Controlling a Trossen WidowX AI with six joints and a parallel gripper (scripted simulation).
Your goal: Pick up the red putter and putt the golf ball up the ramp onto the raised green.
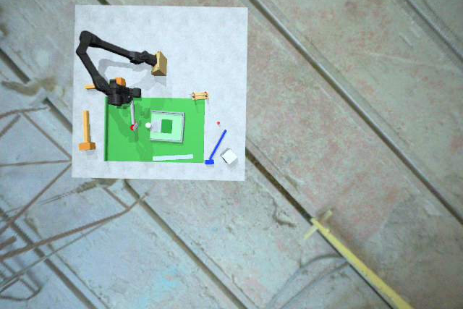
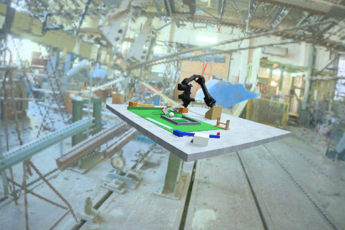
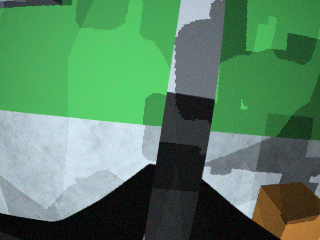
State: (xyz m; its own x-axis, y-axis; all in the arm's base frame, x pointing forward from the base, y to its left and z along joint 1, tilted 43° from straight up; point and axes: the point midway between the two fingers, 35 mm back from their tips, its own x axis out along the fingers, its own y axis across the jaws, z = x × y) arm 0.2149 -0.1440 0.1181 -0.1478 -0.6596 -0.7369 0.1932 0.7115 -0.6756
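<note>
The red putter is 110 mm ahead of my gripper tip and 20 mm to the right of it. Round my gripper tip: white strip: 480 mm ahead, 190 mm to the left, 70 mm below; then wooden stand: 50 mm ahead, 460 mm to the left, 40 mm below; then white golf ball: 220 mm ahead, 50 mm to the left, 50 mm below.
</note>
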